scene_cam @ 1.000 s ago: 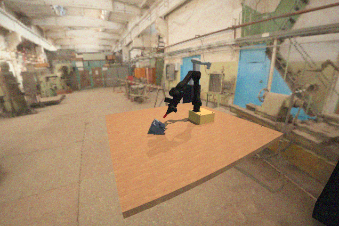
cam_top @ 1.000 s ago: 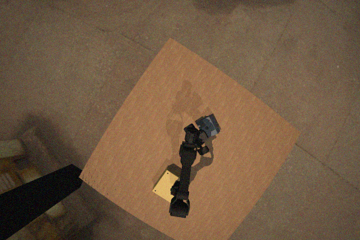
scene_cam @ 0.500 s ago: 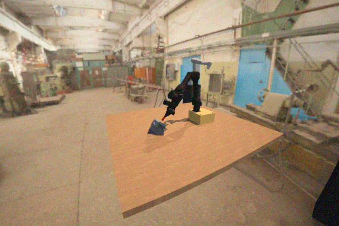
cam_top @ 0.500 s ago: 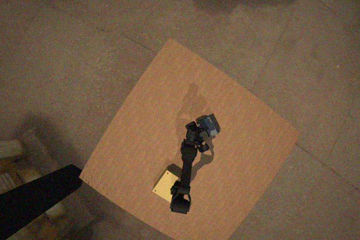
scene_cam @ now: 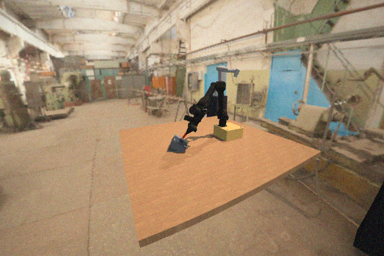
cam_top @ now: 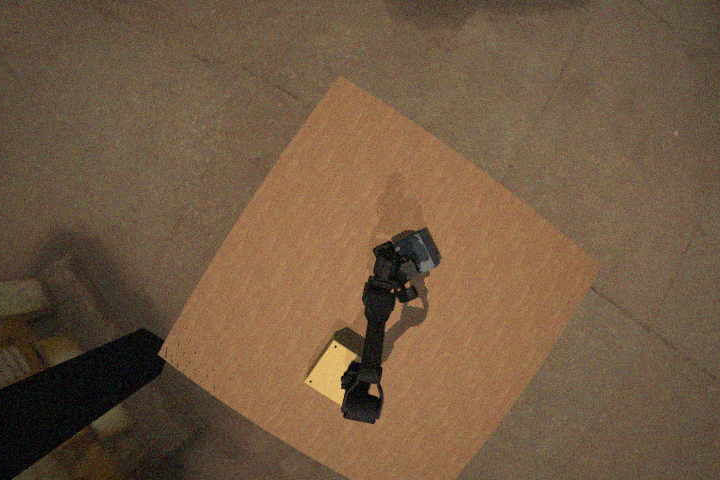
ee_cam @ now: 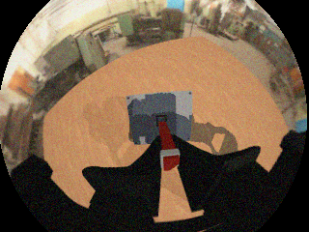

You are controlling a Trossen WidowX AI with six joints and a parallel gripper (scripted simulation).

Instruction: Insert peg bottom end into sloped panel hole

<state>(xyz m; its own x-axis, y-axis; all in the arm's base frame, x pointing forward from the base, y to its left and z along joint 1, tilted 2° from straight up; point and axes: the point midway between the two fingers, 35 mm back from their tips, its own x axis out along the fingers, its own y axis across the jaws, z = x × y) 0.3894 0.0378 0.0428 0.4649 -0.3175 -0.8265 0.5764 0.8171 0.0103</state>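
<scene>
The sloped panel lies 80 mm below my gripper tip, 50 mm ahead of it and 30 mm to the right of it. The rest, counted from my gripper tip: red peg (10 mm to the left, 10 mm behind, 10 mm above).
</scene>
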